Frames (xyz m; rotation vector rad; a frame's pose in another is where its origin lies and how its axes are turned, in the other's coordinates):
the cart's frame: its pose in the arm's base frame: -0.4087 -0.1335 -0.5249 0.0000 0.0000 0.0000
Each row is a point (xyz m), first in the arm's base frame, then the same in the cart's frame.
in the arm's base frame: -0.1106 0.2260 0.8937
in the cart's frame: 0.2981 0.3595 1.4186
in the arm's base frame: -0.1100 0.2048 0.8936
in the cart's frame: 0.2987 0.3383 1.4185
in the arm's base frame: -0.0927 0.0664 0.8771
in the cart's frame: 0.3160 0.1999 1.4020
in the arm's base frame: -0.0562 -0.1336 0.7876
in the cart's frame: 0.3525 -0.0001 1.3125
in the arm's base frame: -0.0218 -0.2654 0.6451
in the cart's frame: 0.3869 -0.1319 1.1700
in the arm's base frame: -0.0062 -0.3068 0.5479
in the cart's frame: 0.4025 -0.1733 1.0728
